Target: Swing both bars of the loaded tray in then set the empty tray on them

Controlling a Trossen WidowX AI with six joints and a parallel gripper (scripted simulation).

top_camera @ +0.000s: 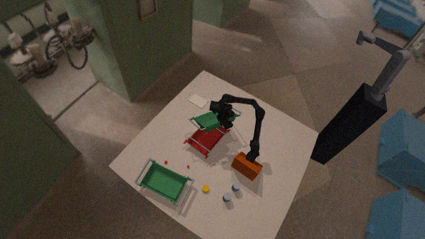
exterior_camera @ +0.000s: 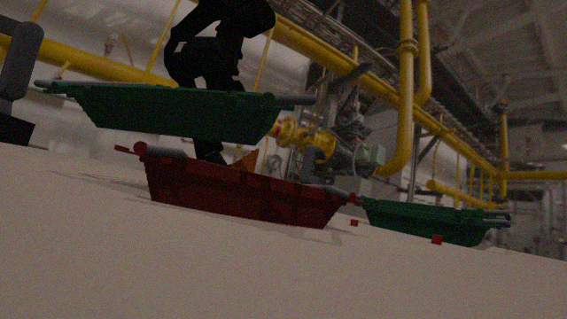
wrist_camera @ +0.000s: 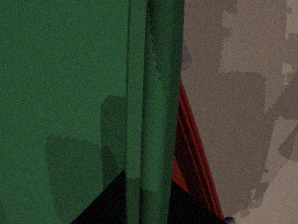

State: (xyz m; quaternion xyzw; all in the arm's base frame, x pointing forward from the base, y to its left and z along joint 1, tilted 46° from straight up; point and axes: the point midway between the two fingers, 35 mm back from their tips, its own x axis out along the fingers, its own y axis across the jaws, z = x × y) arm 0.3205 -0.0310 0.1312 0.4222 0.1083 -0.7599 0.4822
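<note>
The green tray lies 70 mm ahead of my gripper tip and 40 mm to the right of it. From my gripper tip the other things lie so: yellow disc (120 mm behind, 440 mm to the left, 160 mm below); white card (320 mm ahead, 230 mm to the right, 160 mm below).
</note>
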